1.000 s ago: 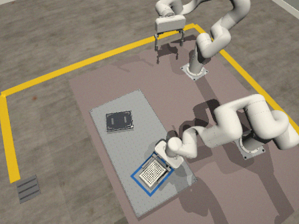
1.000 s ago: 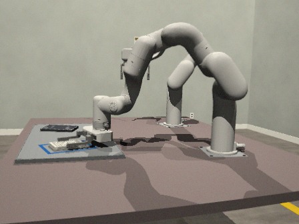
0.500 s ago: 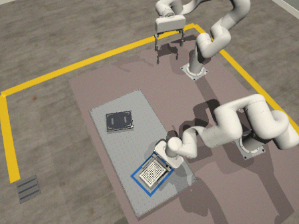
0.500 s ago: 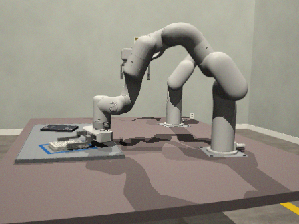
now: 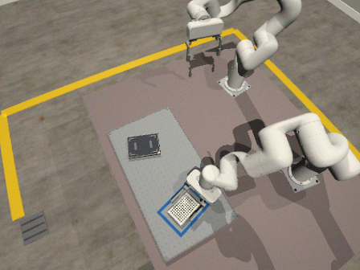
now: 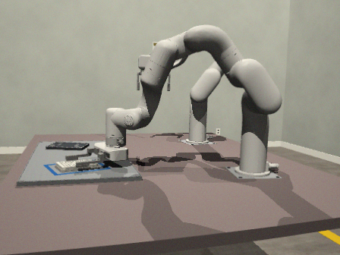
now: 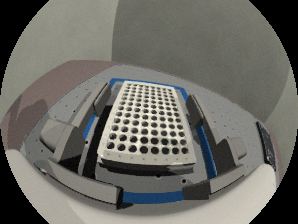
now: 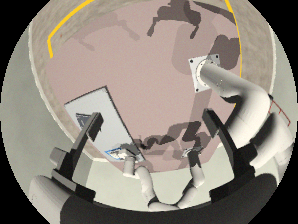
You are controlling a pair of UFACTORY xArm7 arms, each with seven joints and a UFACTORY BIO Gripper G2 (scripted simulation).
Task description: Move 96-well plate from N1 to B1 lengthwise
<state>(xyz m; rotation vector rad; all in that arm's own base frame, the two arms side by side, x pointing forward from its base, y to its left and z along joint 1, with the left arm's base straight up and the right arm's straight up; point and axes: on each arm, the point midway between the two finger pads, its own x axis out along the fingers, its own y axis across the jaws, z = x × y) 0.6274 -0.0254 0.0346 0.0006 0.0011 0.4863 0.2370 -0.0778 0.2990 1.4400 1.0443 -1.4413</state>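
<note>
My left hand is 1 cm above the white 96-well plate. Round my left hand: dark plate nest: 37 cm to the right, 6 cm ahead, 2 cm below.
</note>
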